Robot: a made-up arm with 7 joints. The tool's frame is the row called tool.
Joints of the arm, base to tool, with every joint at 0 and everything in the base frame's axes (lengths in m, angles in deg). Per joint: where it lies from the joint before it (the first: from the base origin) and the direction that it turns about. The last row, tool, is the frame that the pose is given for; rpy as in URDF.
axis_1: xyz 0 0 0.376 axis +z
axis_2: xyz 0 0 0 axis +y
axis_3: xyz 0 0 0.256 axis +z
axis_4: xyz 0.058 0 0 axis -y
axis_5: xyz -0.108 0 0.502 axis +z
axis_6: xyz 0 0 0 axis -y
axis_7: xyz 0.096 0 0 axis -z
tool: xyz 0 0 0 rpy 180 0 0
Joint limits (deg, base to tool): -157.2..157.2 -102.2..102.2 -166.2..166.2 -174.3..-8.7 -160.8..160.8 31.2..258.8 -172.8..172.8
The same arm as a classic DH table. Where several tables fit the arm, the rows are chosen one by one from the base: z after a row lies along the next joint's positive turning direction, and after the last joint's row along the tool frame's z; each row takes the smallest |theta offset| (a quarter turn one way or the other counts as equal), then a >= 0, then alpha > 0; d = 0 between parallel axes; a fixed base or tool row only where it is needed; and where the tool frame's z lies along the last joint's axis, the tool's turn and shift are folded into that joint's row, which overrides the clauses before.
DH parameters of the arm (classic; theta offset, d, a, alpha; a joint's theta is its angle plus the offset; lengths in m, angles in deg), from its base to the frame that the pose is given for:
axis_1: 0 0.376 0 -90
axis_2: 0 0 0 90
axis_3: 0 0.256 0.058 90
axis_4: 0 0 -0.108 -90
axis_5: 0 0.502 0 90
axis_6: 0 0 0.096 90
axis_7: 0 0 0 0
Joint limits (deg, base to tool): -157.2..157.2 -102.2..102.2 -166.2..166.2 -174.3..-8.7 -160.8..160.8 31.2..258.8 -172.8..172.8

